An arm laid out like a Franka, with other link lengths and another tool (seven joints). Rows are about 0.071 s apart.
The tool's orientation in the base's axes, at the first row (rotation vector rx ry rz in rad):
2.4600, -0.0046, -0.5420
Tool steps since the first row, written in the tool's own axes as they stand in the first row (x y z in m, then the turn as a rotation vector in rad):
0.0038, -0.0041, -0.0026, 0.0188, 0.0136, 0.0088
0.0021, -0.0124, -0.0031, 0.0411, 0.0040, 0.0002
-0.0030, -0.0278, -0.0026, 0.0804, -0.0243, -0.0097
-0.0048, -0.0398, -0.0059, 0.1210, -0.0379, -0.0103
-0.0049, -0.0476, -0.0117, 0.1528, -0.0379, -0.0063
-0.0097, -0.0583, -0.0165, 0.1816, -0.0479, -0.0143
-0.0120, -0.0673, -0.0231, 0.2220, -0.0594, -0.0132
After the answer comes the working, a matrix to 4 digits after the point.
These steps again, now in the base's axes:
0.0040, 0.0043, -0.0019, 0.0155, -0.0185, -0.0058
0.0016, 0.0116, -0.0056, 0.0381, -0.0087, -0.0135
-0.0052, 0.0244, -0.0128, 0.0744, 0.0149, -0.0373
-0.0070, 0.0363, -0.0166, 0.1101, 0.0211, -0.0601
-0.0058, 0.0460, -0.0168, 0.1378, 0.0147, -0.0750
-0.0097, 0.0580, -0.0175, 0.1660, 0.0237, -0.0859
-0.0104, 0.0694, -0.0170, 0.2012, 0.0272, -0.1086

The tool's axes in the first row as the columns of a matrix, in the base's axes (rounded; the answer above uses it unrounded):
0.9161, 0.1222, -0.3819
-0.1287, -0.8124, -0.5688
-0.3798, 0.5702, -0.7285

